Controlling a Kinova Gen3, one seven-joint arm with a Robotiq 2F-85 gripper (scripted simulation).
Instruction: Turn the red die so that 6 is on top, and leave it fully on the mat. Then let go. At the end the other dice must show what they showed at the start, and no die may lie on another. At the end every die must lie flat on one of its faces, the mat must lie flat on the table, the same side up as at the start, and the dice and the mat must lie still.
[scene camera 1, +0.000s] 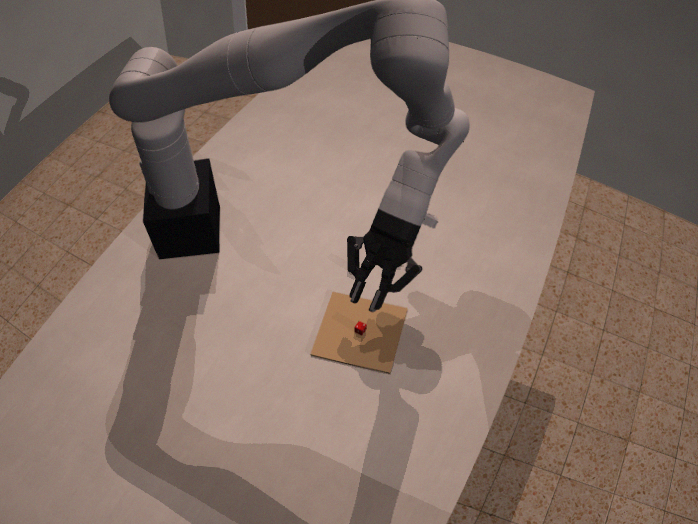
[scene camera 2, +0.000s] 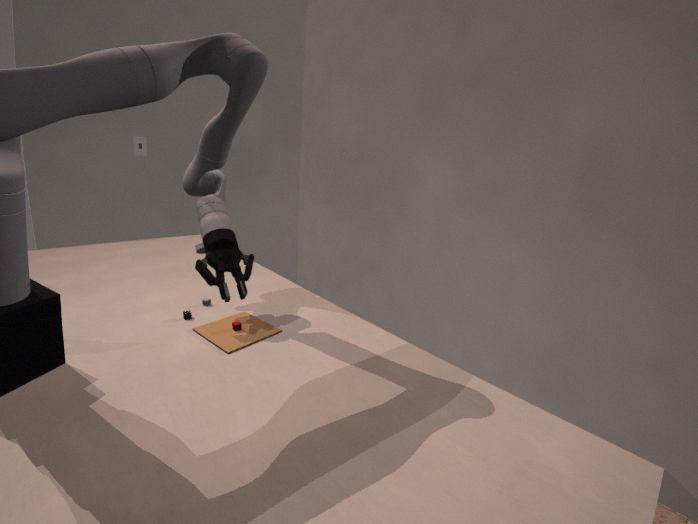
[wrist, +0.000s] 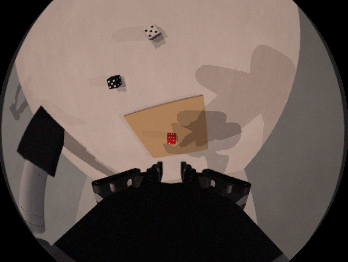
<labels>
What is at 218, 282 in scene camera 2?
The gripper.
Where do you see the gripper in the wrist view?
At 171, 167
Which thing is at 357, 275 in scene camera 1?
The gripper.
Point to a tan mat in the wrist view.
186, 117
</labels>
